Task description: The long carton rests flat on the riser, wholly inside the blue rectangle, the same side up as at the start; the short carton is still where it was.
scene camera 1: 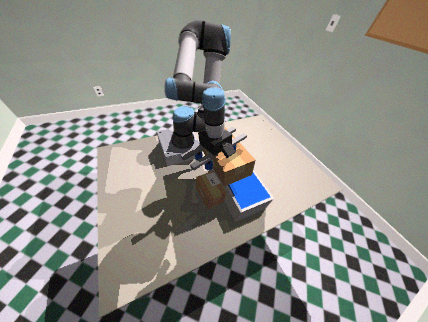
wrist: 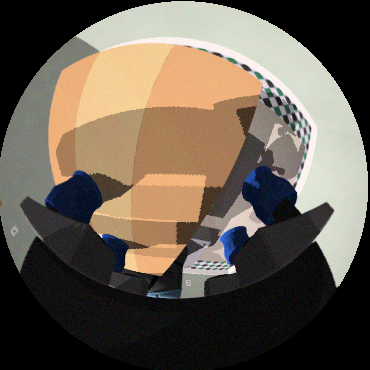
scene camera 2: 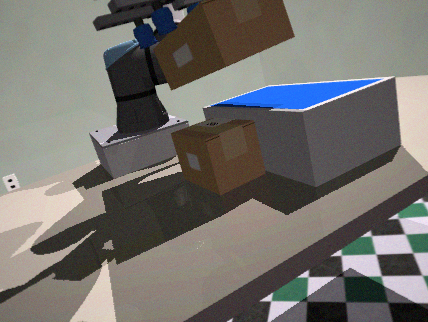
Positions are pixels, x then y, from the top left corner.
The suction head [scene camera 2: 144, 34] holds a long carton [scene camera 2: 202, 44]; nothing else touches it. A riser with blue rectangle [scene camera 2: 313, 132] rests on the table. A short carton [scene camera 2: 218, 154] rests on the table.
